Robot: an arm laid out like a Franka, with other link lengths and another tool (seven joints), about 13 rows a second.
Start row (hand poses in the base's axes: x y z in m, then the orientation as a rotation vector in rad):
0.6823 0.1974 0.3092 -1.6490 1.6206 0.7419
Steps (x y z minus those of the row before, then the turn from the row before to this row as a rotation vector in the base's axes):
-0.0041 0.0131 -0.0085 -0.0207 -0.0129 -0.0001
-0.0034 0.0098 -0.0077 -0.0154 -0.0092 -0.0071
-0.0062 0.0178 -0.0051 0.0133 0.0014 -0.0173
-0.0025 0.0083 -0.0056 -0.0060 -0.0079 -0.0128
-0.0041 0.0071 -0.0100 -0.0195 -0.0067 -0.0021
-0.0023 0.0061 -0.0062 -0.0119 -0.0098 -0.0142
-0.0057 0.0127 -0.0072 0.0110 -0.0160 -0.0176
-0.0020 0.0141 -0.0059 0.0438 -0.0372 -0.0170
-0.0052 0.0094 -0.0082 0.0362 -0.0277 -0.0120
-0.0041 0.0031 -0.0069 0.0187 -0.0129 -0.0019
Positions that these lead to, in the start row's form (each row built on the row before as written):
0.6782 0.2105 0.3007 -1.6650 1.6244 0.7153
0.6748 0.2203 0.2930 -1.6703 1.6325 0.6923
0.6686 0.2381 0.2879 -1.6448 1.6380 0.6945
0.6661 0.2464 0.2823 -1.6379 1.6451 0.6765
0.6620 0.2535 0.2723 -1.6503 1.6533 0.6552
0.6597 0.2596 0.2661 -1.6462 1.6635 0.6305
0.6540 0.2723 0.2589 -1.6231 1.6585 0.6152
0.6520 0.2864 0.2530 -1.5785 1.6194 0.6052
0.6468 0.2958 0.2448 -1.5434 1.5879 0.6005
0.6427 0.2989 0.2379 -1.5289 1.5697 0.6016

